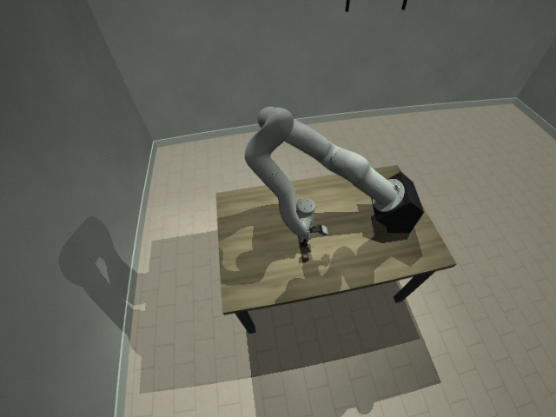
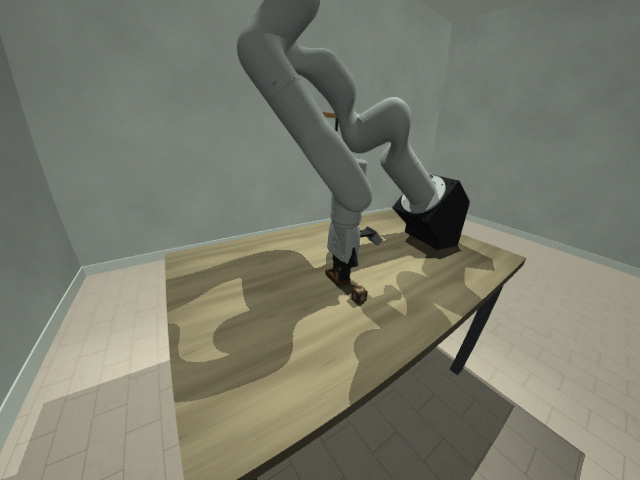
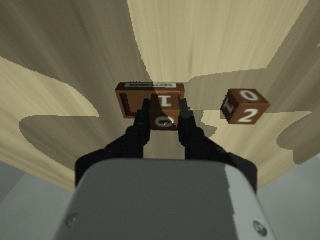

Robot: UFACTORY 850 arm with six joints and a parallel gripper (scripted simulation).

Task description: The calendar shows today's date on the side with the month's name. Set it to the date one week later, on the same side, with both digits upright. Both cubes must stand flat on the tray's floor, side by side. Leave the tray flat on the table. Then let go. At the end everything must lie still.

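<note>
Now: hand 1 cm above the brown digit cube. From my hand the other things lie so: brown tray (3 cm below, 2 cm to the right).
</note>
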